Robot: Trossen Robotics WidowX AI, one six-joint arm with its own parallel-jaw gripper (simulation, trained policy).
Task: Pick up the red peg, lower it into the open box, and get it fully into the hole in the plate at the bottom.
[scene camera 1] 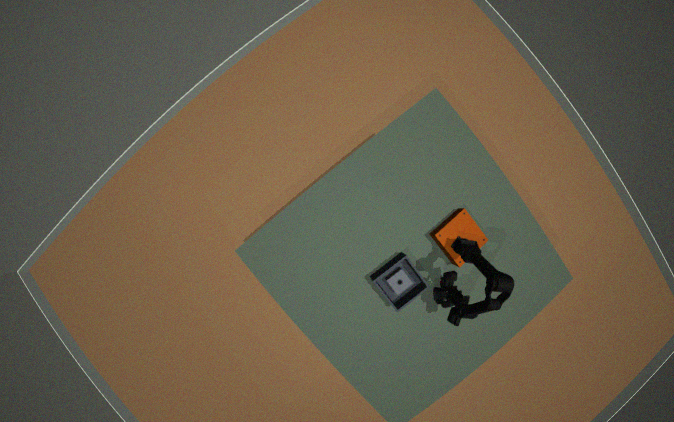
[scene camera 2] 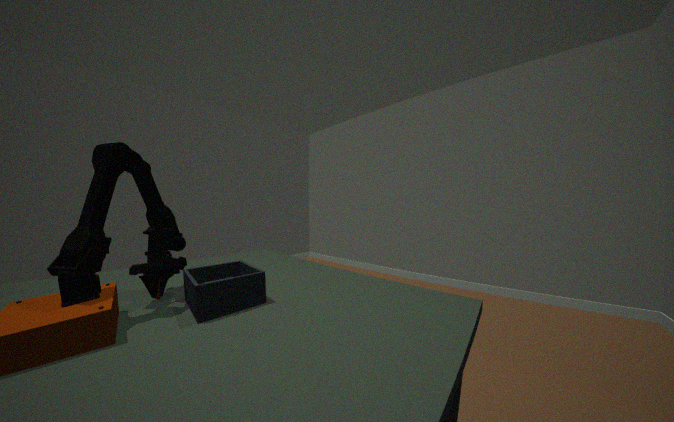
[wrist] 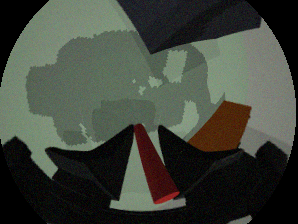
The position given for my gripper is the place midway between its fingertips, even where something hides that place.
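Note:
Red peg (wrist: 161, 185). Dark box (scene camera 2: 211, 300), (scene camera 1: 419, 285). My gripper (scene camera 2: 157, 297), (wrist: 146, 128).

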